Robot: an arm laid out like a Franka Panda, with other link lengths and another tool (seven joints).
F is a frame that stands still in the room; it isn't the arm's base.
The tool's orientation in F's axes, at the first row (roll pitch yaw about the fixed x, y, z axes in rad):
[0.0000, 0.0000, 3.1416]
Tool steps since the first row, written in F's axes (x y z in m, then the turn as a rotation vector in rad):
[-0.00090, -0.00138, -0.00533, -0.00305, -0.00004, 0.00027]
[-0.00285, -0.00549, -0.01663, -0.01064, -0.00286, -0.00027]
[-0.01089, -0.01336, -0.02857, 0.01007, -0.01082, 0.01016]
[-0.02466, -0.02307, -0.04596, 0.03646, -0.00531, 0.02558]
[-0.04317, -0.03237, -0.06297, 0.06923, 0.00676, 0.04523]
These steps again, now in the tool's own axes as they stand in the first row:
[0.00090, 0.00138, -0.00533, 0.00305, 0.00004, 0.00027]
[0.00285, 0.00549, -0.01663, 0.01064, 0.00286, -0.00027]
[0.01089, 0.01336, -0.02857, -0.01007, 0.01082, 0.01016]
[0.02466, 0.02307, -0.04596, -0.03646, 0.00531, 0.02558]
[0.04317, 0.03237, -0.06297, -0.06923, -0.00676, 0.04523]

